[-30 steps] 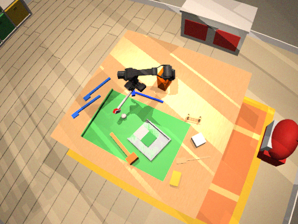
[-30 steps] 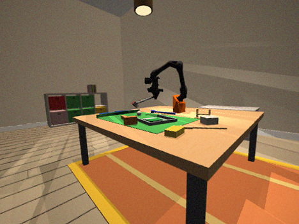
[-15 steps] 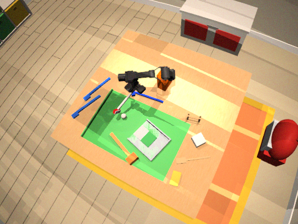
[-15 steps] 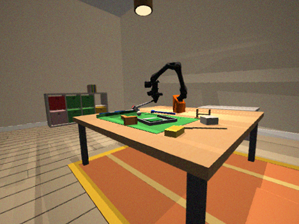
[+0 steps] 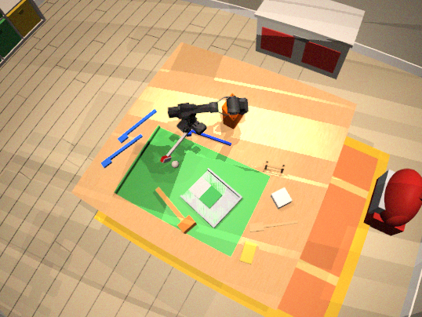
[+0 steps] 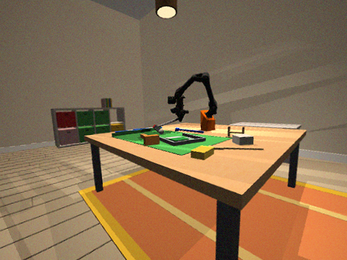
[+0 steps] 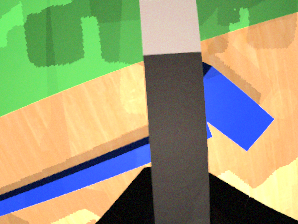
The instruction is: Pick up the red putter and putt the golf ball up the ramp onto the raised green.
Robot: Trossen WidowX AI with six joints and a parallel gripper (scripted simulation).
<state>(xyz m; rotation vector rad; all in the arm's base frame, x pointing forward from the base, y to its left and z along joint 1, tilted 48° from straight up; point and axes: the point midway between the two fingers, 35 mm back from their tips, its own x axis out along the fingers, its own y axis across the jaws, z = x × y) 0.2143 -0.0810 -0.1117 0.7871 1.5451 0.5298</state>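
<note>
The blue putter lies 70 mm below my gripper tip, 60 mm to the left of it and 30 mm behind it. The rest, counted from my gripper tip: white golf ball 210 mm ahead, 60 mm below, 20 mm to the left; then red putter 120 mm ahead, 20 mm to the right, 10 mm below; then green mat 270 mm ahead, 150 mm to the left, 80 mm below.
</note>
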